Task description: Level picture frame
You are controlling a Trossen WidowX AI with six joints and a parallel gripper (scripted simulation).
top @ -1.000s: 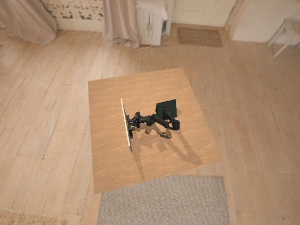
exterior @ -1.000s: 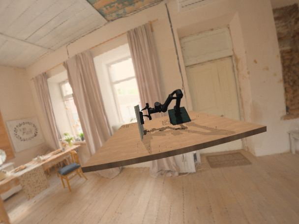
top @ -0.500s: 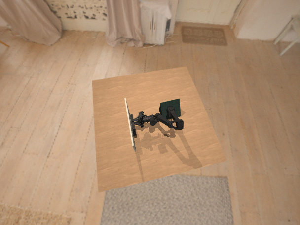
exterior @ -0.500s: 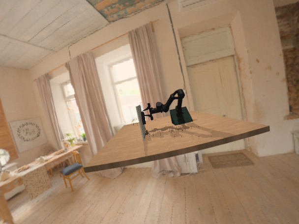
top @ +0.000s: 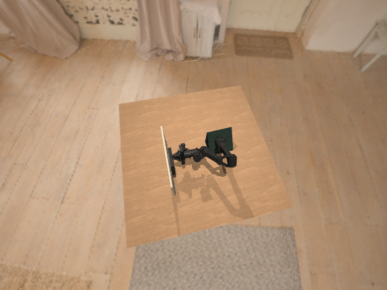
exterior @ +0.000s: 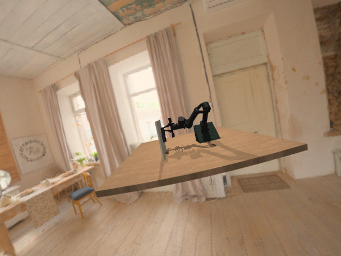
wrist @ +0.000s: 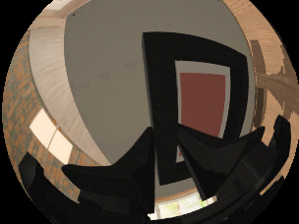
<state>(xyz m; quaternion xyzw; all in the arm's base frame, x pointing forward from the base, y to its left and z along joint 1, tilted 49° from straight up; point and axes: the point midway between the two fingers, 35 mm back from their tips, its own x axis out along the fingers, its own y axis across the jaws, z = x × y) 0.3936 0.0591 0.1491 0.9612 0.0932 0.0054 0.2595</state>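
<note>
The picture frame is 5 cm below my gripper tip, 1 cm to the left of it and 1 cm ahead of it. Round my gripper tip: wall panel (6 cm below, 2 cm ahead, 1 cm to the left).
</note>
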